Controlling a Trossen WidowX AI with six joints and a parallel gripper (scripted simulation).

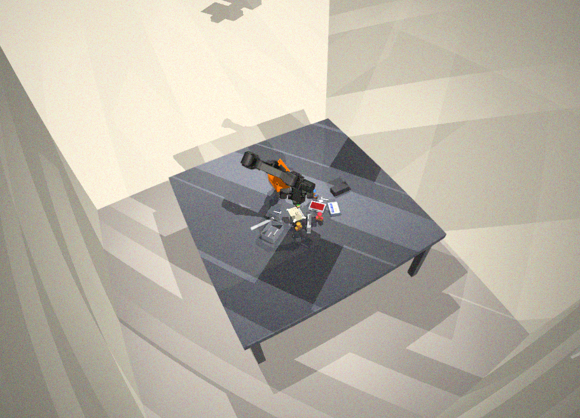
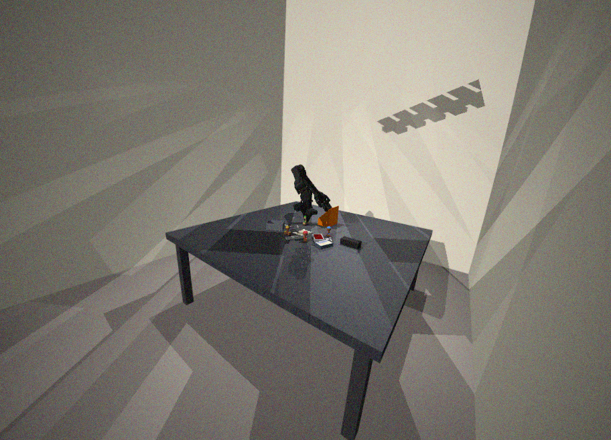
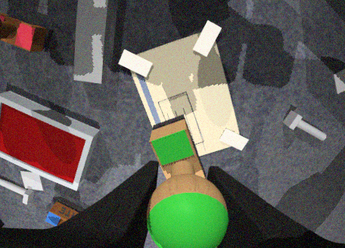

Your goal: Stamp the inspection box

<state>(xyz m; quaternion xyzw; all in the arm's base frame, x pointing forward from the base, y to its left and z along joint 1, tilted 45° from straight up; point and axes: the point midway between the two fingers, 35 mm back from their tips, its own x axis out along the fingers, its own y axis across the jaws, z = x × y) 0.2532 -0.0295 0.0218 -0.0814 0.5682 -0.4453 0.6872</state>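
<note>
Now: the cream card 10 mm ahead of my gripper tip, 10 mm to the right of it and 80 mm below it. Also, from my gripper tip: grey bar (120 mm ahead, 10 mm to the left, 70 mm below); then yellow-topped stamp (120 mm ahead, 60 mm to the right, 60 mm below); then green-topped PASS stamp (right at my gripper tip).
</note>
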